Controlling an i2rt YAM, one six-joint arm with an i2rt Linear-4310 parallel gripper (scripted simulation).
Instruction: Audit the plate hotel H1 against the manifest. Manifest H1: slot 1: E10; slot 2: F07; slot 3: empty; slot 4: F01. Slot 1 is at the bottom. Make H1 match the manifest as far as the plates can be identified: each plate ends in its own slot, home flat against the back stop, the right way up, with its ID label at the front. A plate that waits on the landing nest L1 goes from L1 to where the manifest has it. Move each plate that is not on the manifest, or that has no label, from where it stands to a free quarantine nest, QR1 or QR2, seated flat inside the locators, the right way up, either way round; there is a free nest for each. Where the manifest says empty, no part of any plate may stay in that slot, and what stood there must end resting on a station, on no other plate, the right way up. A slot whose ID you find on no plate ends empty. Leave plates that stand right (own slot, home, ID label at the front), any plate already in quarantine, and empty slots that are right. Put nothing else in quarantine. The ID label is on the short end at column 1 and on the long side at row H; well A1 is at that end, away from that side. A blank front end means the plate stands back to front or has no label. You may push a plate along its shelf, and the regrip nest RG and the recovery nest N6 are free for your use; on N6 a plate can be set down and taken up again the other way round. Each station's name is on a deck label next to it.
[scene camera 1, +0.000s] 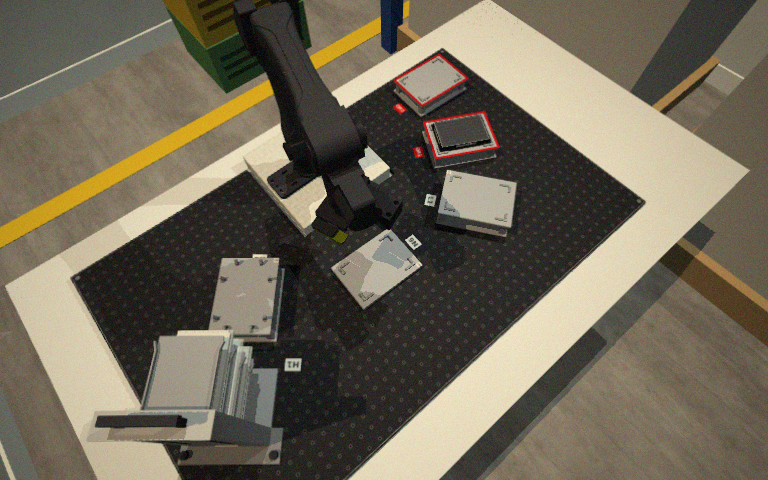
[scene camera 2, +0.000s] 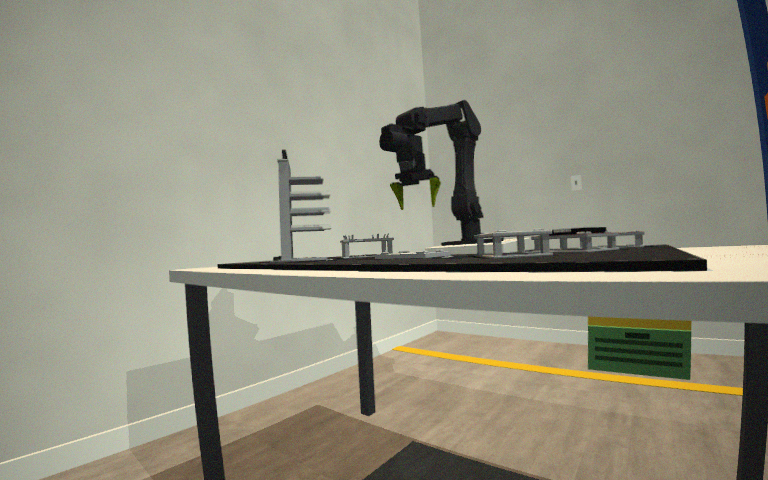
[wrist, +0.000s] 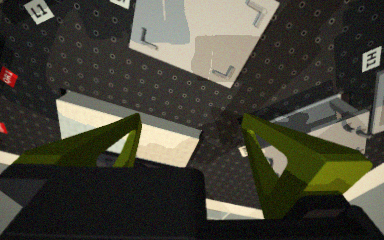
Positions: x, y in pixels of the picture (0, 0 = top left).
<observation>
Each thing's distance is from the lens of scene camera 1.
my gripper (scene camera 1: 350, 225): 87 cm
dark plate (scene camera 1: 470, 131): 113 cm
recovery nest N6 (scene camera 1: 378, 266): 96 cm
landing nest L1 (scene camera 1: 476, 198): 102 cm
regrip nest (scene camera 1: 242, 300): 93 cm
The marked spots on the regrip nest and the dark plate are 66 cm apart.
</observation>
